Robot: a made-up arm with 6 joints.
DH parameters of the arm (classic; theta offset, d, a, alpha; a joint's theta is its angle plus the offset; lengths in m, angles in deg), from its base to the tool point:
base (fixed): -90 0.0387 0 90
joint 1: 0 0.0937 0.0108 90
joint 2: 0 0.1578 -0.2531 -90
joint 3: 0 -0.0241 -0.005 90
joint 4: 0 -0.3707 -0.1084 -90
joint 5: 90 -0.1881 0.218 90
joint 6: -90 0.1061 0.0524 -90
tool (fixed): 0 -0.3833 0 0
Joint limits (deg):
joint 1: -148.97..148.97
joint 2: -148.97..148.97
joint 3: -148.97..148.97
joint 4: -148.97..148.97
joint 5: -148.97..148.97
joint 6: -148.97..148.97
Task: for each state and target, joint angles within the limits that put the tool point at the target. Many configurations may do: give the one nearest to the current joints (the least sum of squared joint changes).
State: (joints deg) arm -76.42 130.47 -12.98 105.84 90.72 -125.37
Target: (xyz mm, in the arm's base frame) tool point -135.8 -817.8 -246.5
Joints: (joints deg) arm -52.62 132.50 8.37 87.67 68.03 -144.74
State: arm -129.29 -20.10 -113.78 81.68 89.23 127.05
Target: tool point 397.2 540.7 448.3
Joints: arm -133.48 -21.76 -82.33 92.65 99.94 96.37
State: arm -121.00 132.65 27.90 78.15 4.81 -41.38
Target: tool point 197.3 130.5 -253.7
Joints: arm -125.22 134.13 30.54 78.32 3.23 -41.81
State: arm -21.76 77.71 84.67 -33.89 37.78 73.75
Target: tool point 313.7 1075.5 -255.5
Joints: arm -32.81 30.08 93.36 -67.72 52.10 95.52
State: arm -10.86 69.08 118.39 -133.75 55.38 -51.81
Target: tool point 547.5 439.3 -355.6
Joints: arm -2.24 53.63 139.71 -129.72 54.02 -83.89
